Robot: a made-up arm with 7 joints. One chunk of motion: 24 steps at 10 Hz.
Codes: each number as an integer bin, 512 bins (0 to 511) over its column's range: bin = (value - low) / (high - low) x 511, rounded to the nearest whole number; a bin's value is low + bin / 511 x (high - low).
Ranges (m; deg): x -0.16..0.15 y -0.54..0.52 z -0.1..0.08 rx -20..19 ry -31..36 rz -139..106
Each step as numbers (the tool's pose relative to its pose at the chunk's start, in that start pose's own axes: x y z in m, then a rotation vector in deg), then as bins.
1 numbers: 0.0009 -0.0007 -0.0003 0.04 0.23 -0.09
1 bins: 265 260 283 263 238 290
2 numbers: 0.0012 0.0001 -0.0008 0.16 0.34 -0.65
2 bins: 266 260 282 264 239 289
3 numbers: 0.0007 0.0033 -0.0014 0.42 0.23 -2.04
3 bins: 265 262 280 268 238 286
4 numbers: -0.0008 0.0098 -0.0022 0.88 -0.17 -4.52
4 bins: 262 265 278 274 235 280
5 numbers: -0.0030 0.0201 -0.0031 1.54 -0.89 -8.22
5 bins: 259 270 275 282 230 273
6 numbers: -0.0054 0.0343 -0.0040 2.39 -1.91 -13.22
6 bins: 255 277 273 293 222 262
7 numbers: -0.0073 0.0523 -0.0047 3.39 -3.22 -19.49
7 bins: 252 286 271 306 212 249
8 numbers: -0.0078 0.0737 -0.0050 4.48 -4.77 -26.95
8 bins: 251 296 270 321 200 234
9 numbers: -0.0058 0.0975 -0.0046 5.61 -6.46 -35.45
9 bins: 254 307 271 336 187 216
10 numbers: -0.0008 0.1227 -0.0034 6.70 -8.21 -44.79
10 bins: 262 319 274 350 174 196
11 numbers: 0.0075 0.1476 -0.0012 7.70 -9.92 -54.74
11 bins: 276 331 280 363 161 176
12 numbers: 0.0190 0.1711 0.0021 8.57 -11.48 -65.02
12 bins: 295 343 290 374 149 154
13 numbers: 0.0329 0.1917 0.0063 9.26 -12.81 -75.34
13 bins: 318 353 302 383 139 133
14 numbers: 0.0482 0.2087 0.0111 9.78 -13.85 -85.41
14 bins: 343 361 315 390 131 112
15 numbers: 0.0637 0.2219 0.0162 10.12 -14.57 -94.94
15 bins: 369 367 330 395 125 92
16 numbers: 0.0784 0.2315 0.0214 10.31 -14.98 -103.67
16 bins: 393 372 345 397 122 74
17 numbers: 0.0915 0.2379 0.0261 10.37 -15.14 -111.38
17 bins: 415 375 358 398 121 58
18 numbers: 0.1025 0.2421 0.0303 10.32 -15.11 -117.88
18 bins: 433 377 370 397 121 44
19 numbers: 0.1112 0.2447 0.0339 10.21 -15.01 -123.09
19 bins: 447 378 380 396 122 33
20 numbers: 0.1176 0.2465 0.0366 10.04 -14.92 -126.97
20 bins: 458 379 388 394 123 25
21 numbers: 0.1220 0.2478 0.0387 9.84 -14.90 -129.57
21 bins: 465 380 394 391 123 20
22 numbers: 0.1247 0.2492 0.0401 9.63 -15.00 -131.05
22 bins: 469 380 398 388 122 17
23 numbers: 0.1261 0.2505 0.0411 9.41 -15.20 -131.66
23 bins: 472 381 401 385 121 15
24 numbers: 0.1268 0.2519 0.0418 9.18 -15.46 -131.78
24 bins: 473 382 403 382 119 15
